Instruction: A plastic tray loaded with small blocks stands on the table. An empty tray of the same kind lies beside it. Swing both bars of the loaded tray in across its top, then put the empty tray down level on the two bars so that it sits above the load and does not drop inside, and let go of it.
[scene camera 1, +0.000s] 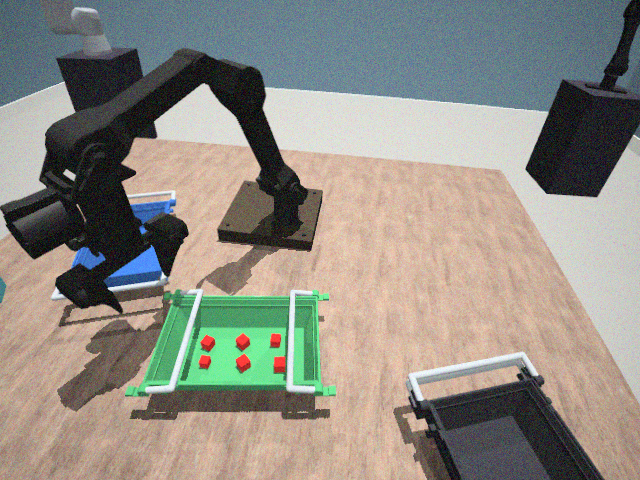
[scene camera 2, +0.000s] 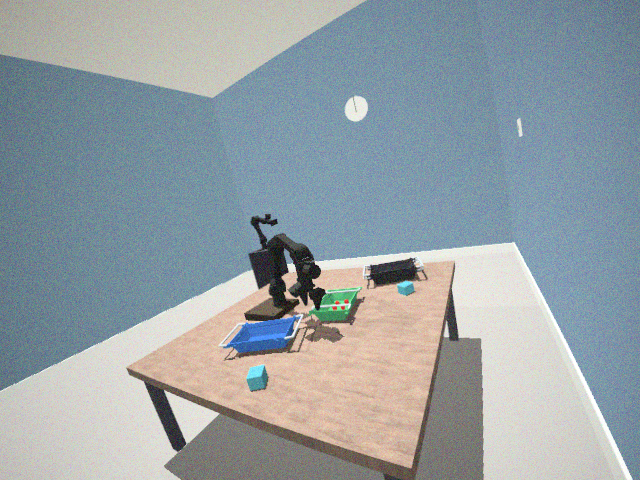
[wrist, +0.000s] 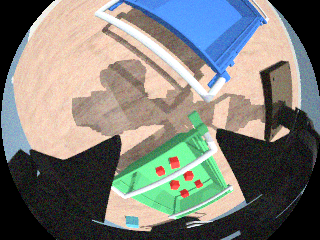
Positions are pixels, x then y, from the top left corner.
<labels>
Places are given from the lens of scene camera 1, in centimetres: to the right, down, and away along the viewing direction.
my gripper (scene camera 1: 144, 293): -28, 9, 57
blue tray (scene camera 1: 143, 272): -33, 6, 65
</labels>
